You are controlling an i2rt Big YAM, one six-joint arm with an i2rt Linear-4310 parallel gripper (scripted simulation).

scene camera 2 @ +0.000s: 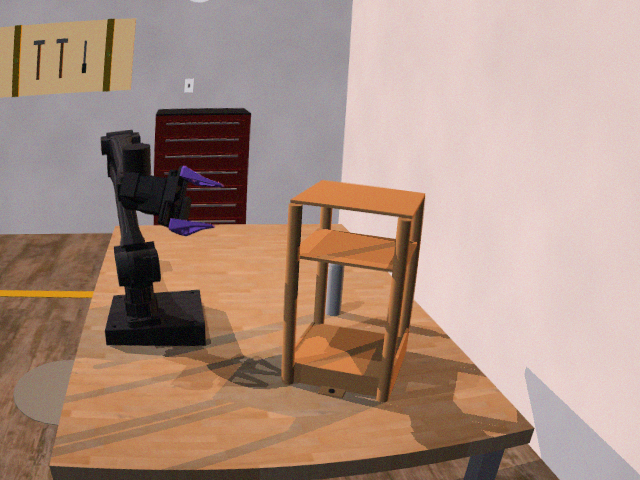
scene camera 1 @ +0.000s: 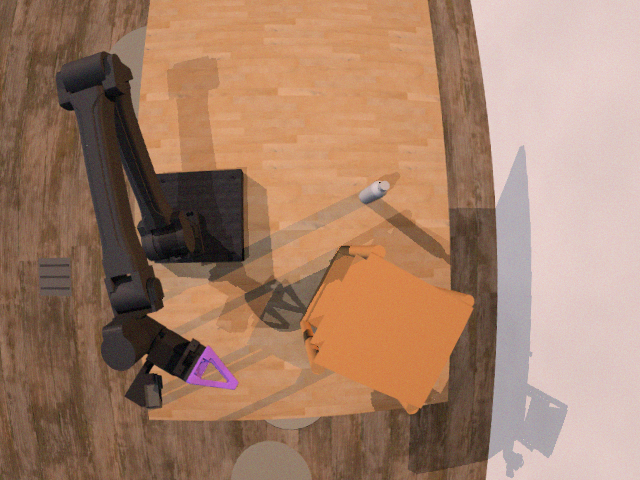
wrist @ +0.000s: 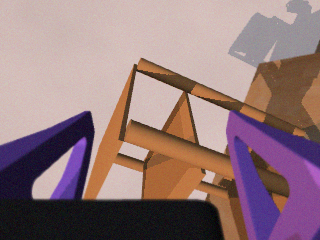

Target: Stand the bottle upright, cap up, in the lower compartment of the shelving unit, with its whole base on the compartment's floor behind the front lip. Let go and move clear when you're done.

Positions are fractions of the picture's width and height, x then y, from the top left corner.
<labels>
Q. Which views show my gripper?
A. Scene camera 2, scene camera 1 and the wrist view: all of them.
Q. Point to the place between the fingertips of my gripper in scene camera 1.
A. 0.37, 0.80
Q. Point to a shelving unit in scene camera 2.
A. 0.53, 0.75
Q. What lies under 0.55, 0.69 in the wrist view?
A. A shelving unit.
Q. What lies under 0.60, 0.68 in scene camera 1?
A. A shelving unit.
</labels>
